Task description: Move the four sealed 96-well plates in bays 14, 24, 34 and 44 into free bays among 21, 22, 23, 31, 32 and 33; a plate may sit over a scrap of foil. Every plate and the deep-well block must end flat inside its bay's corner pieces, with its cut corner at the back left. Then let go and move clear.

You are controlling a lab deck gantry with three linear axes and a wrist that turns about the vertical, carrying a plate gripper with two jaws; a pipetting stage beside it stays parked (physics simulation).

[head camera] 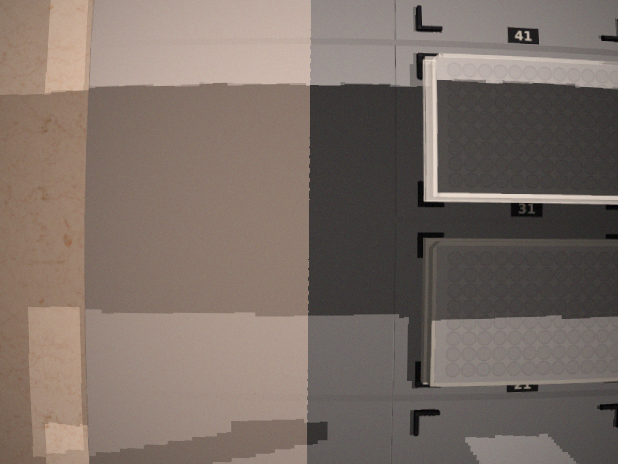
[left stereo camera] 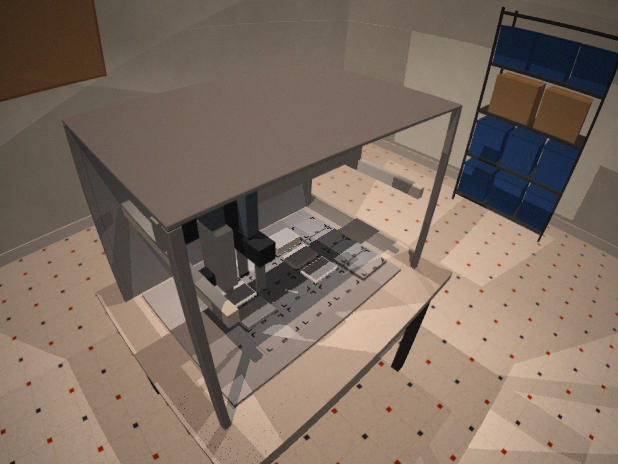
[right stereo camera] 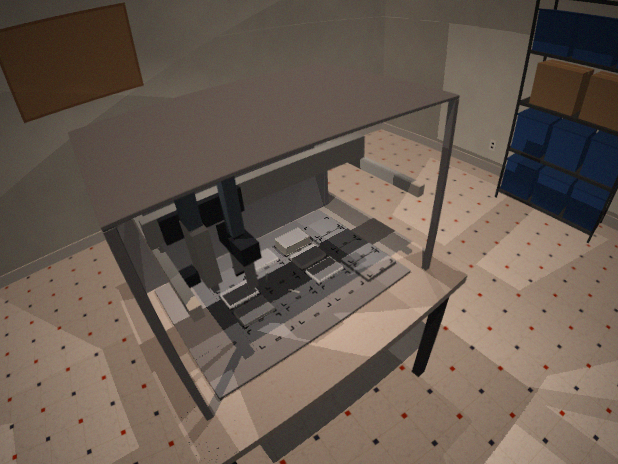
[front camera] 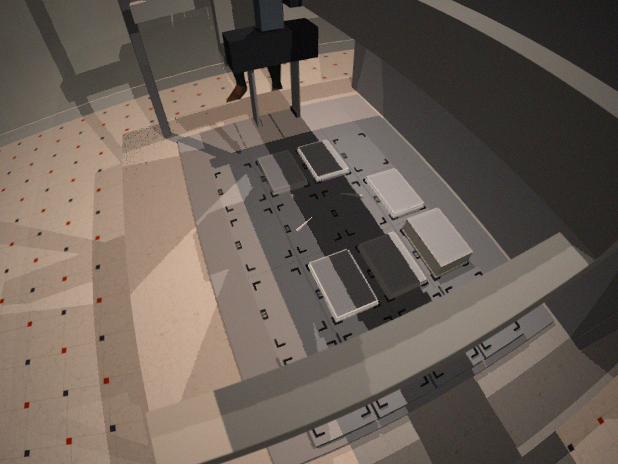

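Seen in the pictures: gripper, fingertip midpoint: (left stereo camera: 252,281) (right stereo camera: 246,280) (front camera: 276,117); robot's base, origin of the base link: (left stereo camera: 269,350) (right stereo camera: 261,348) (front camera: 216,174).
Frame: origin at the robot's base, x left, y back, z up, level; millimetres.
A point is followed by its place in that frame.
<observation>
My gripper (front camera: 275,118) {x 150, y -64, z 160 mm} is open and empty, raised above the deck's left end. Sealed plates lie in bay 21 (front camera: 282,172) {x 148, y -77, z 14 mm} (head camera: 525,280) {x 169, y -56, z 14 mm} (right stereo camera: 255,315) {x 121, y -54, z 15 mm} and bay 31 (front camera: 322,160) {x 252, y -75, z 14 mm} (head camera: 525,140) {x 249, y -56, z 14 mm} (right stereo camera: 240,297) {x 231, y -56, z 14 mm}, flat inside the corner pieces that show, cut corners at the back left. Their right ends are outside the head view. Another sealed plate (front camera: 342,285) {x 146, y -399, z 14 mm} (left stereo camera: 320,270) {x 137, y -386, z 14 mm} (right stereo camera: 325,270) {x 138, y -387, z 14 mm} lies in bay 23, and one (front camera: 392,265) {x 252, y -400, z 15 mm} (left stereo camera: 301,258) {x 238, y -381, z 14 mm} (right stereo camera: 308,258) {x 238, y -380, z 14 mm} in bay 33. The deep-well block (front camera: 438,240) {x 353, y -402, z 42 mm} (right stereo camera: 293,240) {x 344, y -385, z 42 mm} stands in bay 43. No plate shows in bays 14 to 44.
A white plate (front camera: 395,192) {x 360, y -237, z 14 mm} lies in bay 42. A thin pale pointed piece (front camera: 303,224) {x 137, y -234, z 5 mm} lies in bay 22 and a similar darker one (front camera: 351,194) {x 269, y -197, z 5 mm} in bay 32. The parked pipetting stage (left stereo camera: 217,255) (right stereo camera: 202,255) stands beside my gripper. A pale beam (front camera: 390,345) {x 36, y -618, z 400 mm} crosses the front view.
</observation>
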